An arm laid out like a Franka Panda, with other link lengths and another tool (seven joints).
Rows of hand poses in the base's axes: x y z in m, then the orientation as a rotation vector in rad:
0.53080 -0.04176 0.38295 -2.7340 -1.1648 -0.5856
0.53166 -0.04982 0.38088 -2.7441 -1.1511 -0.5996
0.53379 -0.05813 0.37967 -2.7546 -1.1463 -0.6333
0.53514 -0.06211 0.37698 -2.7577 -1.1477 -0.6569
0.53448 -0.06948 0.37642 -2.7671 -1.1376 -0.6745
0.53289 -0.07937 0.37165 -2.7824 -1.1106 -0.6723
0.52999 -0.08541 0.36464 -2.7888 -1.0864 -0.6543
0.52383 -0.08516 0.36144 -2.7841 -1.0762 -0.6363
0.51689 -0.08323 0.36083 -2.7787 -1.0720 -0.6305
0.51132 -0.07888 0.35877 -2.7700 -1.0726 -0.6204
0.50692 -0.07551 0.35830 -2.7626 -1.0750 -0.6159
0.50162 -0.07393 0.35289 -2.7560 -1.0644 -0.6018
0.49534 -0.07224 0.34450 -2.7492 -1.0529 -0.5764
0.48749 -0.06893 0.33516 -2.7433 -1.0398 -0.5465
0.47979 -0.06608 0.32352 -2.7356 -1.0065 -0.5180
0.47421 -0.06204 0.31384 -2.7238 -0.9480 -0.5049
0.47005 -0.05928 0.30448 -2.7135 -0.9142 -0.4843
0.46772 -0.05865 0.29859 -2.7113 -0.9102 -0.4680
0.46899 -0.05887 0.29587 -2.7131 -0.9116 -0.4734
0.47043 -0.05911 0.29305 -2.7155 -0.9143 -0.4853
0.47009 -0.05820 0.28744 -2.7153 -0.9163 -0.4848
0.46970 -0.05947 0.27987 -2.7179 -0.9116 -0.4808
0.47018 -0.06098 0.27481 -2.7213 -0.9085 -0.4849
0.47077 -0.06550 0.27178 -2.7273 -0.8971 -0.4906
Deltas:
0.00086 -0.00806 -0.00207 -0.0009 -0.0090 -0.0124
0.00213 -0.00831 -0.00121 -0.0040 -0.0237 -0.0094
0.00135 -0.00398 -0.00269 -0.0018 -0.0166 -0.0023
-0.00066 -0.00737 -0.00056 -0.0020 -0.0119 -0.0105
-0.00159 -0.00989 -0.00477 -0.0001 0.0029 -0.0202
-0.00290 -0.00604 -0.00701 0.0050 0.0145 -0.0139
-0.00616 0.00025 -0.00320 0.0077 0.0144 -0.0021
-0.00694 0.00193 -0.00061 0.0061 0.0055 0.0004
-0.00557 0.00435 -0.00206 0.0065 0.0082 0.0047
-0.00440 0.00337 -0.00047 0.0049 0.0040 0.0047
-0.00530 0.00158 -0.00541 0.0094 0.0123 -0.0018
-0.00628 0.00169 -0.00839 0.0092 0.0201 -0.0014
-0.00785 0.00331 -0.00934 0.0086 0.0233 -0.0023
-0.00770 0.00285 -0.01164 0.0184 0.0262 -0.0131
-0.00558 0.00404 -0.00968 0.0329 0.0208 -0.0277
-0.00416 0.00276 -0.00936 0.0208 0.0215 -0.0138
-0.00233 0.00063 -0.00589 0.0023 0.0122 0.0002
0.00127 -0.00022 -0.00272 -0.0017 -0.0042 -0.0004
0.00144 -0.00024 -0.00282 -0.0023 -0.0090 -0.0005
-0.00034 0.00091 -0.00561 -0.0006 0.0000 0.0013
-0.00039 -0.00127 -0.00757 -0.0008 0.0031 -0.0033
0.00048 -0.00151 -0.00506 -0.0015 -0.0028 -0.0035
0.00059 -0.00452 -0.00303 -0.0006 -0.0029 -0.0094

